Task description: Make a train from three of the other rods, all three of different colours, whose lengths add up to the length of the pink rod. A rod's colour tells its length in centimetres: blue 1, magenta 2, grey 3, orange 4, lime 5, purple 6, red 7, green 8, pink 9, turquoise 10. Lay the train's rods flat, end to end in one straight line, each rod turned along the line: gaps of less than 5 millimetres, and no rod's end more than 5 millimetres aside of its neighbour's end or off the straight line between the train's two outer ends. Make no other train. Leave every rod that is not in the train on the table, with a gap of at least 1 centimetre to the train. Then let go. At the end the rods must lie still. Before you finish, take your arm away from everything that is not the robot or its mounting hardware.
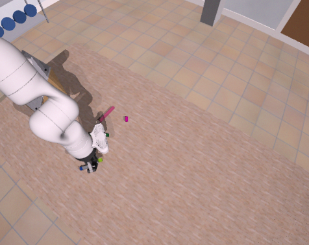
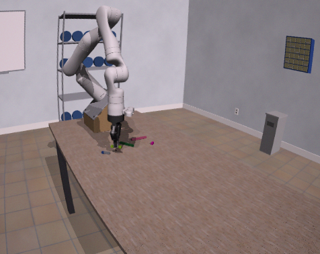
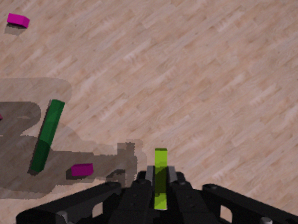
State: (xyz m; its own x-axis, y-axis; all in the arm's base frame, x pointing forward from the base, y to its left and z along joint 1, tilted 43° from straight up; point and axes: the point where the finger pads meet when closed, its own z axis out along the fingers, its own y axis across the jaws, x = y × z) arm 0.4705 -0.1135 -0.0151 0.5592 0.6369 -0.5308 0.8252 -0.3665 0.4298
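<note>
Right now my hand is 5 cm above the grey rod, 4 cm to the left of it and 3 cm past it. From my hand the other things lie so: green rod (9 cm to the left, 9 cm behind, 5 cm below); then lime rod (2 cm below); then blue rod (6 cm to the right, 5 cm below, 4 cm behind).
</note>
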